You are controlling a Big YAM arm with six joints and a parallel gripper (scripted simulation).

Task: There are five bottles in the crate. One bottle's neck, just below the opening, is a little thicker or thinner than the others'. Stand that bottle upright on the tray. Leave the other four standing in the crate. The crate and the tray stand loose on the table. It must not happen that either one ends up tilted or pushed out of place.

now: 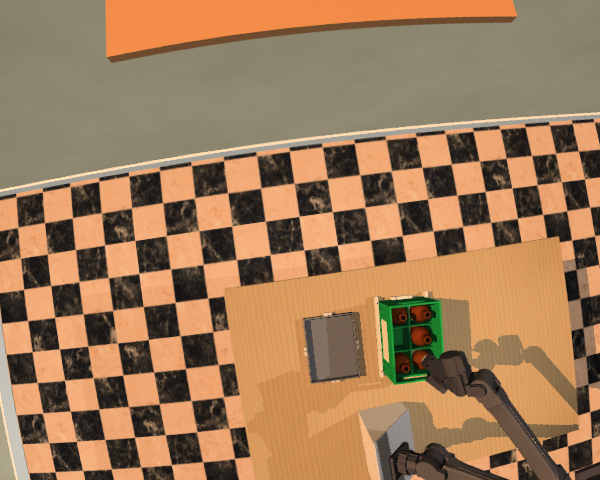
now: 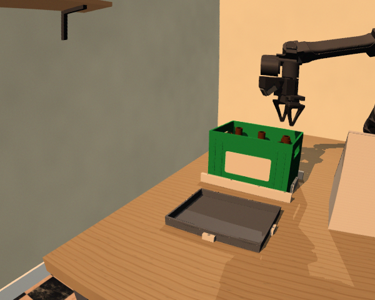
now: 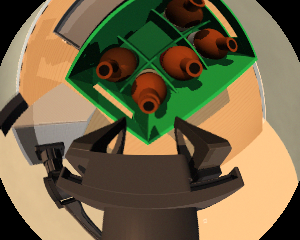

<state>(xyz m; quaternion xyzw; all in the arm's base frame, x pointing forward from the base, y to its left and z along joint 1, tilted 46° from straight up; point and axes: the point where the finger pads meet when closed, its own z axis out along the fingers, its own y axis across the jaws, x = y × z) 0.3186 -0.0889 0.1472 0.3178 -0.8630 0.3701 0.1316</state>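
Right now the green crate is 13 cm below my hand, 9 cm ahead of it and 3 cm to the left of it. From my hand the other things lie so: dark grey tray (32 cm to the left, 20 cm below, 9 cm ahead).
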